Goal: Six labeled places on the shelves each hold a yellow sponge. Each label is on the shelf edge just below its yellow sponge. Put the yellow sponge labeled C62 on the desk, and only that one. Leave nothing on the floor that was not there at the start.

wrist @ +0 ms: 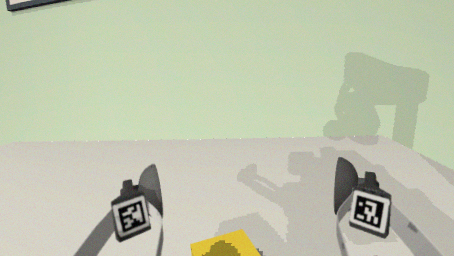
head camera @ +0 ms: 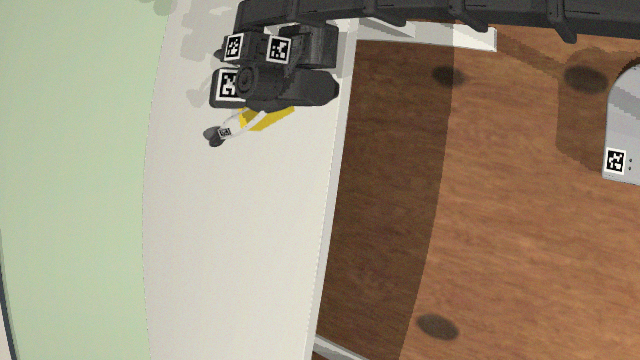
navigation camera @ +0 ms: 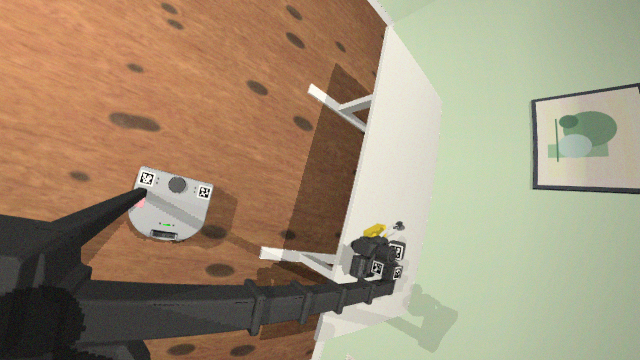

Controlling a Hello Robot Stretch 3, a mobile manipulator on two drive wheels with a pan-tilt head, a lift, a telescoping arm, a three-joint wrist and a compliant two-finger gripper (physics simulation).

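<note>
The yellow sponge (head camera: 270, 120) (navigation camera: 374, 230) (wrist: 240, 242) is on the white desk (head camera: 240, 225) (navigation camera: 400, 135) (wrist: 60, 170). It is partly hidden under the wrist in the head view and cut off by the lower edge of the wrist view. My gripper (wrist: 245, 180) is open above the desk. Its fingertips stand wide apart, beyond the sponge, with no sponge between the tips. One finger shows in the head and navigation views; the other is hidden by the wrist there. No shelf or label C62 shows in these views.
My arm (head camera: 425, 12) (navigation camera: 200, 305) reaches across the desk's near edge. White desk legs (navigation camera: 350, 114) (navigation camera: 295, 255) stand near my grey base (head camera: 620, 130) (navigation camera: 170, 212) on the brown wooden floor (head camera: 500, 250) (navigation camera: 225, 150). A green wall (navigation camera: 490, 225) (wrist: 175, 70) with a framed picture (navigation camera: 585, 145) stands behind the desk.
</note>
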